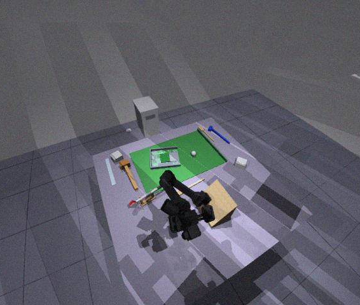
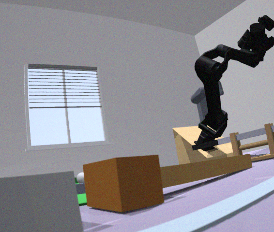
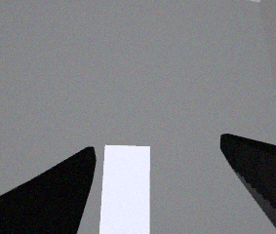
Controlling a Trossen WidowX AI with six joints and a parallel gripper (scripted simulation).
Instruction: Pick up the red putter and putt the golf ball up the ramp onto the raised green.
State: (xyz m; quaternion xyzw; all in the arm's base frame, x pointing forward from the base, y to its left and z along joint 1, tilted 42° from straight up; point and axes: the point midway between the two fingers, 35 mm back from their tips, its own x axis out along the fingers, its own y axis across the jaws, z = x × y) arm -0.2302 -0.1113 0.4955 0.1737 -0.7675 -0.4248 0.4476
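My gripper tip is 46 cm short of the red putter, 9 cm to the right of it and 49 cm above it. From my gripper tip the other things lie so: blue tool (81 cm ahead, 78 cm to the right, 53 cm below); pale blue strip (85 cm ahead, 29 cm to the left, 54 cm below); white golf ball (69 cm ahead, 42 cm to the right, 52 cm below).
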